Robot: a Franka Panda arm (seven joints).
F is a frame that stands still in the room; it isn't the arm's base.
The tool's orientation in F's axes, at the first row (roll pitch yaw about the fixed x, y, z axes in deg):
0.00 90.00 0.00
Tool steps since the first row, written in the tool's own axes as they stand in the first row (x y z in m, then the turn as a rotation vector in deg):
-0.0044 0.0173 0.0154 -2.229 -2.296 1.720
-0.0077 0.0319 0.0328 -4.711 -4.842 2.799
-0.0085 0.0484 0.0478 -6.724 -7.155 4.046
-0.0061 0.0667 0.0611 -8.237 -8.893 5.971
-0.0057 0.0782 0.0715 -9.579 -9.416 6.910
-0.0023 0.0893 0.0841 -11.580 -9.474 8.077
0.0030 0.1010 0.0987 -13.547 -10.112 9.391
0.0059 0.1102 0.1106 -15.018 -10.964 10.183
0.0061 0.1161 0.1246 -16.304 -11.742 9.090
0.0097 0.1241 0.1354 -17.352 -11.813 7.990
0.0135 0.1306 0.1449 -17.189 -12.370 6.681
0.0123 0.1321 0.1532 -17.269 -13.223 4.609
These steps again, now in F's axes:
0.0154 0.0173 0.0044 1.720 -2.296 2.229
0.0328 0.0319 0.0077 2.799 -4.842 4.711
0.0478 0.0484 0.0085 4.046 -7.155 6.724
0.0611 0.0667 0.0061 5.971 -8.893 8.237
0.0715 0.0782 0.0057 6.910 -9.416 9.579
0.0841 0.0893 0.0023 8.077 -9.474 11.580
0.0987 0.1010 -0.0030 9.391 -10.112 13.547
0.1106 0.1102 -0.0059 10.183 -10.964 15.018
0.1246 0.1161 -0.0061 9.090 -11.742 16.304
0.1354 0.1241 -0.0097 7.990 -11.813 17.352
0.1449 0.1306 -0.0135 6.681 -12.370 17.189
0.1532 0.1321 -0.0123 4.609 -13.223 17.269

